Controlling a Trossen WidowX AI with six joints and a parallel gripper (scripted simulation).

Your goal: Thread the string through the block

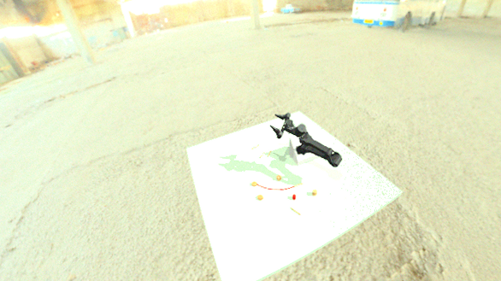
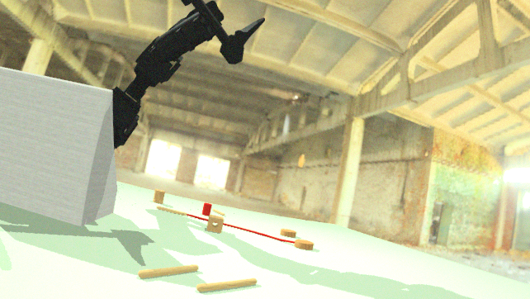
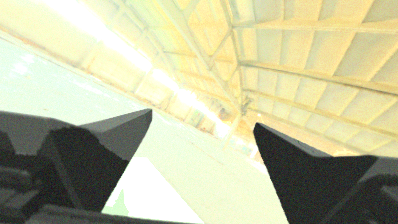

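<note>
Now: gripper tip 400 mm above the wooden block, 160 mm to the right of it and 20 mm short of it. Round my gripper tip: thin wooden stick 410 mm below, 270 mm to the left, 70 mm behind; red cylinder 400 mm below, 360 mm to the left, 10 mm behind; round wooden button 410 mm below, 210 mm ahead, 140 mm to the left.
</note>
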